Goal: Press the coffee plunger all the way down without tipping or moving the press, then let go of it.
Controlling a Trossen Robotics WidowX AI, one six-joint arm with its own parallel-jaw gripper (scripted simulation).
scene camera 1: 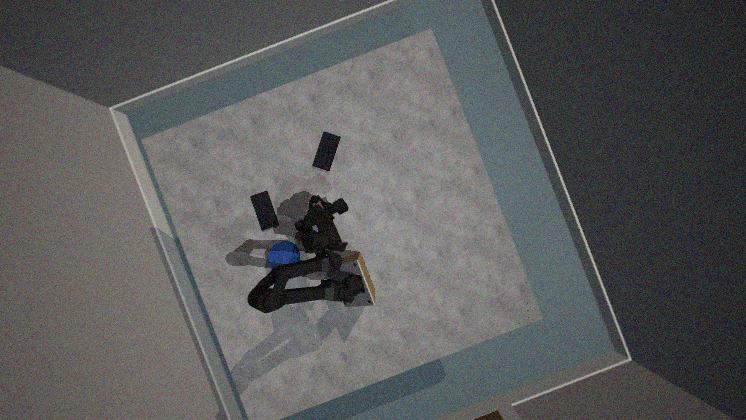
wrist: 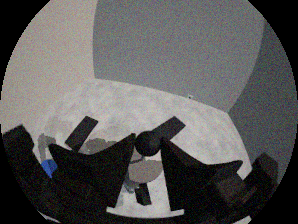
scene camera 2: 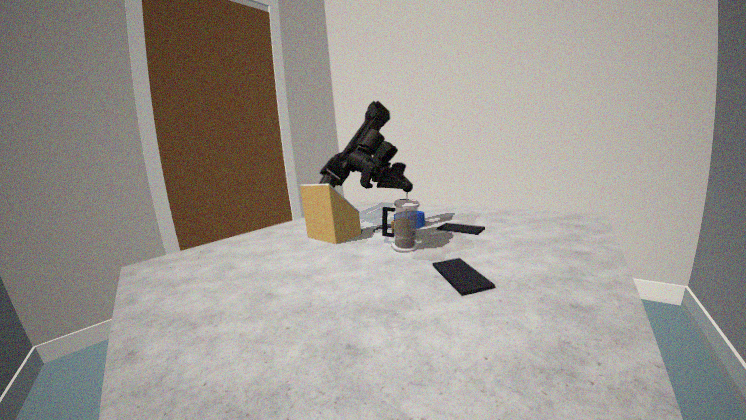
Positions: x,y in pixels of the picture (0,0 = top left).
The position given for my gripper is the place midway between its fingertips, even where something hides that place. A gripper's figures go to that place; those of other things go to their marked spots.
Labels:
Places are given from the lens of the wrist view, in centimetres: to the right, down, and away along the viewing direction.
my gripper (wrist: 148,138): 0, 3, 9
coffee press (wrist: 146,165): 0, 8, 11

